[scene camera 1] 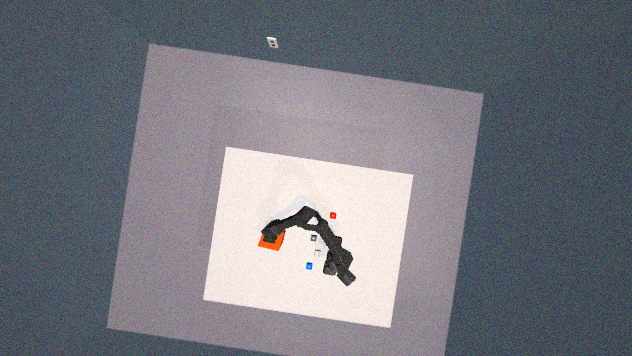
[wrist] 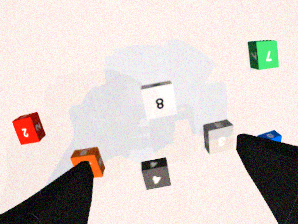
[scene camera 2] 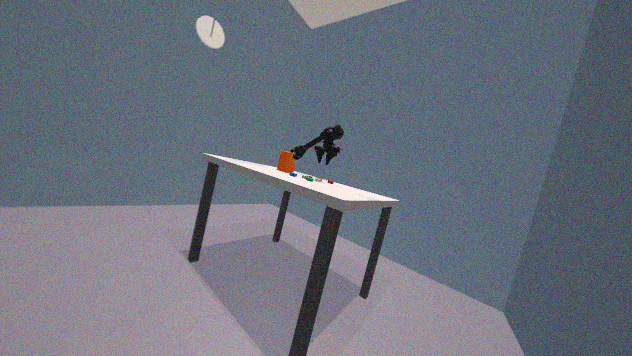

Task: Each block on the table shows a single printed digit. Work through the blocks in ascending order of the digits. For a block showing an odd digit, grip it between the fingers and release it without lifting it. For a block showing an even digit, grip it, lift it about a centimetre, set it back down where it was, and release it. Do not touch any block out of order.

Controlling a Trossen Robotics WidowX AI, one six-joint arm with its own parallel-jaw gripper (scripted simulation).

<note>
My gripper [wrist: 165,157] is open, holding nothing. Further things: a red block [wrist: 28,127], a dark grey block [wrist: 156,174] and a green block [wrist: 263,54].
</note>
